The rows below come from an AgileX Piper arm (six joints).
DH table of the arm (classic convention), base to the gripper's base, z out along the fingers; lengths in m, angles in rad. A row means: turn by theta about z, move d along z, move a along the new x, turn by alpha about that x. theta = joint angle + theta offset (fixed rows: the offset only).
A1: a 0, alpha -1.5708, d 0.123, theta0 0
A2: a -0.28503, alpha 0, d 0, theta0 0.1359
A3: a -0.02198, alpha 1.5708, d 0, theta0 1.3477
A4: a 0, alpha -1.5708, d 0.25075, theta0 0
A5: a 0, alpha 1.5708, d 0, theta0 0
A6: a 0, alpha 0, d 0.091, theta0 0
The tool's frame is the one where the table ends.
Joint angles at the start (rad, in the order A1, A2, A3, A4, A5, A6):
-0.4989, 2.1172, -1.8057, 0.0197, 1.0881, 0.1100
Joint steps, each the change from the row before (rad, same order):
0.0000, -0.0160, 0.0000, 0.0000, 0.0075, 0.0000
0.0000, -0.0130, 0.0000, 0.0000, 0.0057, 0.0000
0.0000, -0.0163, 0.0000, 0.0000, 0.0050, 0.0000
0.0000, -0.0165, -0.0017, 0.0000, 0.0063, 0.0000
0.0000, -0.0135, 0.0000, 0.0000, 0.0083, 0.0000
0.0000, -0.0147, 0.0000, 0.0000, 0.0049, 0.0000
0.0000, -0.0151, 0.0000, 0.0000, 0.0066, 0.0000
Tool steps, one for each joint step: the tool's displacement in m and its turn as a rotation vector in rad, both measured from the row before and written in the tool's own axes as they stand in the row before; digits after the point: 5 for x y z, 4 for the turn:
0.00043, 0.00008, -0.00739, -0.0011, -0.0084, -0.0003
0.00035, 0.00007, -0.00600, -0.0009, -0.0072, -0.0002
0.00030, 0.00010, -0.00752, -0.0014, -0.0112, -0.0003
0.00016, 0.00013, -0.00800, -0.0015, -0.0118, -0.0003
0.00068, 0.00004, -0.00622, -0.0007, -0.0052, -0.0002
0.00043, 0.00007, -0.00676, -0.0012, -0.0097, -0.0003
0.00062, 0.00006, -0.00694, -0.0011, -0.0084, -0.0003

